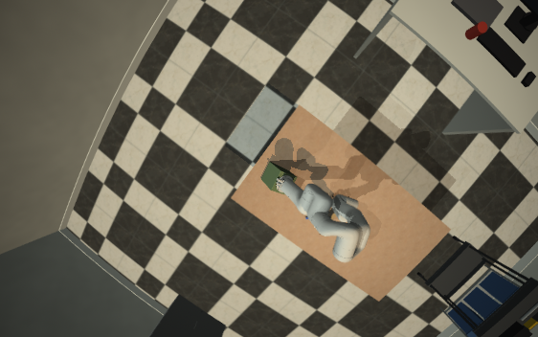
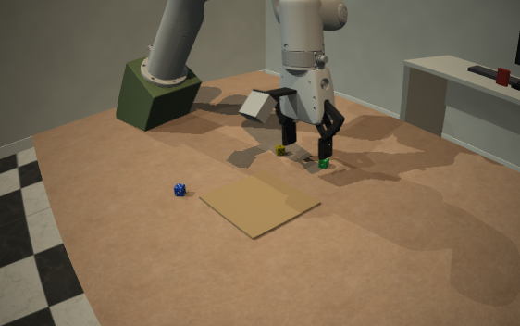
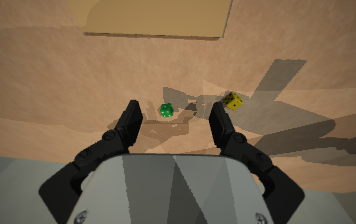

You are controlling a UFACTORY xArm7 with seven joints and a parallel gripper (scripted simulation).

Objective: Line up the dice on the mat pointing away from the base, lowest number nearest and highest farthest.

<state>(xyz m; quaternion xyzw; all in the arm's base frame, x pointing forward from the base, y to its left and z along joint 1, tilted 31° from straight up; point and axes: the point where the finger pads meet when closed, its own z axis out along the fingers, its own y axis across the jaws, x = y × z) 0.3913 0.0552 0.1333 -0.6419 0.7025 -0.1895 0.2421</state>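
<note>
The green die lies 40 mm below my hand, 30 mm to the left of it and 20 mm ahead of it. Round my hand: tan mat 140 mm to the right, 40 mm below, 20 mm ahead; blue die 220 mm to the right, 90 mm behind, 40 mm below; yellow die 70 mm behind, 40 mm below, 10 mm to the left.
</note>
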